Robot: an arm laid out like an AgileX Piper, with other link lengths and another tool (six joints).
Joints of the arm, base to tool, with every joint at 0 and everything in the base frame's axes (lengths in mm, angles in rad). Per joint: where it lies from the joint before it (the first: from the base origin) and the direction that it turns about. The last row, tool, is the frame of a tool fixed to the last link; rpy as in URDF.
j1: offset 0.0 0.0 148.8 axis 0 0 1
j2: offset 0.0 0.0 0.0 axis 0 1 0
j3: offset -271.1 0.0 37.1 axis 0 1 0
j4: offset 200.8 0.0 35.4 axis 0.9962 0 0.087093
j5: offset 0.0 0.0 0.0 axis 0 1 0
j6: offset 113.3 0.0 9.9 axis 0.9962 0 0.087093
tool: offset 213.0 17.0 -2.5 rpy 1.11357 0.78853 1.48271
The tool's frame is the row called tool.
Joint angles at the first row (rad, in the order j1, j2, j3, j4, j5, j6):
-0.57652, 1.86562, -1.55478, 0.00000, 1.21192, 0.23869
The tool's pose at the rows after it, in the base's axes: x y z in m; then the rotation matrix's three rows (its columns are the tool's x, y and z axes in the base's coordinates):
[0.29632, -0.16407, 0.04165], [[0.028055, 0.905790, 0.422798], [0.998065, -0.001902, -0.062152], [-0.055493, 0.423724, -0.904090]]
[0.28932, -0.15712, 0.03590], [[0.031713, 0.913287, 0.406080], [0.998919, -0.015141, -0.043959], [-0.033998, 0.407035, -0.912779]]
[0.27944, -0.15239, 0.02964], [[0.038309, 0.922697, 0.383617], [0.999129, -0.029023, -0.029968], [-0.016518, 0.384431, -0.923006]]
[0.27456, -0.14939, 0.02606], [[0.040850, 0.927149, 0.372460], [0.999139, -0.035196, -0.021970], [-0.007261, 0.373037, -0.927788]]
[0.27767, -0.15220, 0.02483], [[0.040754, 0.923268, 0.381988], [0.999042, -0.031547, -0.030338], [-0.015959, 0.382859, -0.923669]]
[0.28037, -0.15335, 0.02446], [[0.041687, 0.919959, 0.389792], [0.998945, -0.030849, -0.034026], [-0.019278, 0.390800, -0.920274]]
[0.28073, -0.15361, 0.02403], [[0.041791, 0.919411, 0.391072], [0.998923, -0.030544, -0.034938], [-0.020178, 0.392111, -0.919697]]
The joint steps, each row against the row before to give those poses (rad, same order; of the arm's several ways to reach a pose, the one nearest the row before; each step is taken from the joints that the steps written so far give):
-0.00002, -0.00078, 0.01545, 0.00801, 0.00216, -0.00002
-0.00226, 0.00002, 0.02724, 0.00886, 0.00000, 0.00001
-0.00662, -0.00001, 0.03029, 0.00211, -0.00001, 0.00001
-0.00218, 0.00001, 0.01809, 0.00157, -0.00273, -0.00002
0.00001, -0.00002, 0.00602, -0.00187, -0.01962, 0.00001
0.00002, 0.00002, 0.00226, 0.00182, -0.01139, 0.00002
-0.00003, -0.00001, 0.00223, 0.00000, -0.00392, -0.00003

